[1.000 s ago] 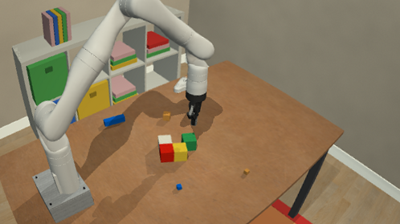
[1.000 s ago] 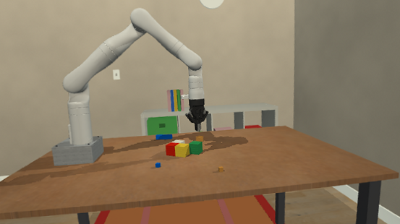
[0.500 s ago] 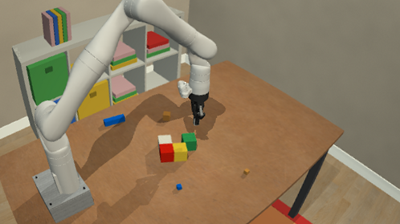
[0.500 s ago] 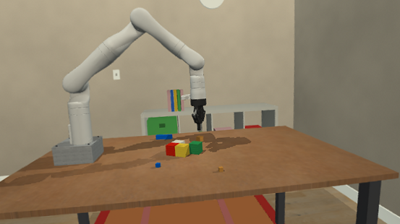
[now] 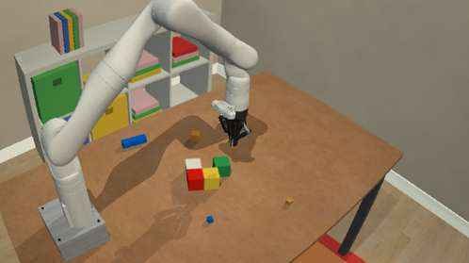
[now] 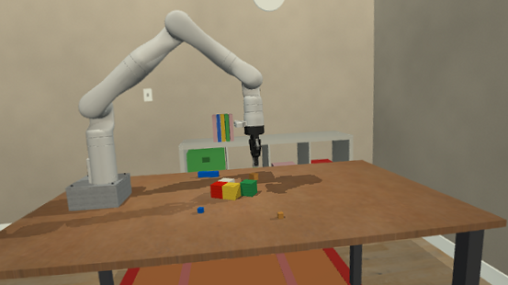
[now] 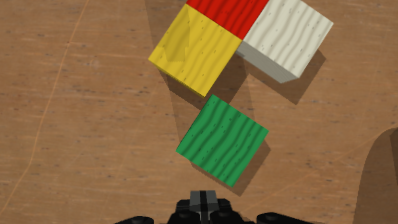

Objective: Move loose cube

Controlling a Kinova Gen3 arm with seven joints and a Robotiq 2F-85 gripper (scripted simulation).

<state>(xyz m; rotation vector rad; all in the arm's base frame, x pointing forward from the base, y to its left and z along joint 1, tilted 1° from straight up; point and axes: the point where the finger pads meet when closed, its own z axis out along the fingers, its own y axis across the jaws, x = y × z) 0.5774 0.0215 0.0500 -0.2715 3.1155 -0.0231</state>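
My gripper is now 10 cm above the green cube, 3 cm past it and 1 cm to the right of it. From my hand the other things lie so: red cube (14 cm behind, 10 cm below); white cube (12 cm behind, 10 cm below, 5 cm to the left); yellow cube (10 cm below, 10 cm behind, 2 cm to the right).
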